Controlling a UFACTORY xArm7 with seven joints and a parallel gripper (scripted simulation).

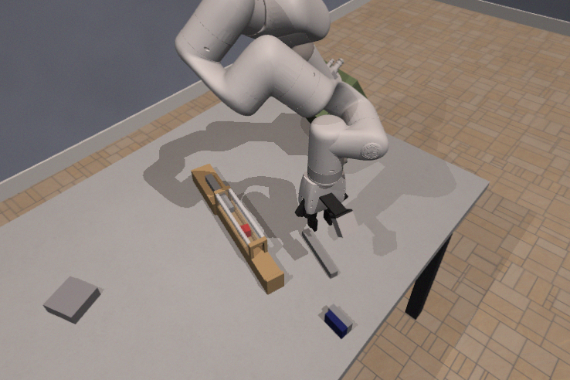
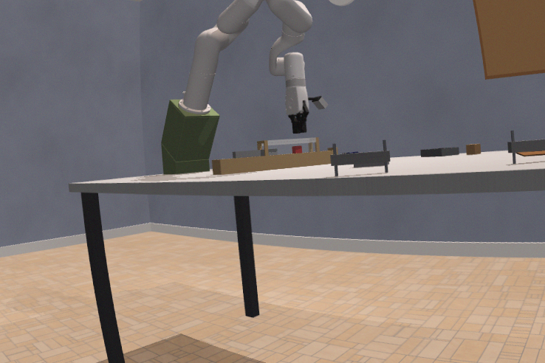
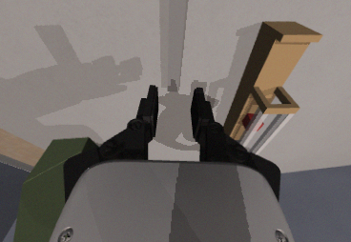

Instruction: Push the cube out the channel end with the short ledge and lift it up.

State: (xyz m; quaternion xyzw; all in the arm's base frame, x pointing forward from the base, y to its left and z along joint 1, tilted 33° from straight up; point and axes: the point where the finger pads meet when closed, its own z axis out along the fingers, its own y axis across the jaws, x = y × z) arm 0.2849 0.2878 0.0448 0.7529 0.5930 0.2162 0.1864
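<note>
Right now the wooden channel is 170 mm to the right of my hand, 120 mm ahead of it and 80 mm below it. From my hand the other things lie so: brown cube (640 mm ahead, 150 mm to the left, 120 mm below); flat grey block (520 mm ahead, 270 mm to the right, 120 mm below); blue block (170 mm to the left, 120 mm below, 100 mm ahead).
</note>
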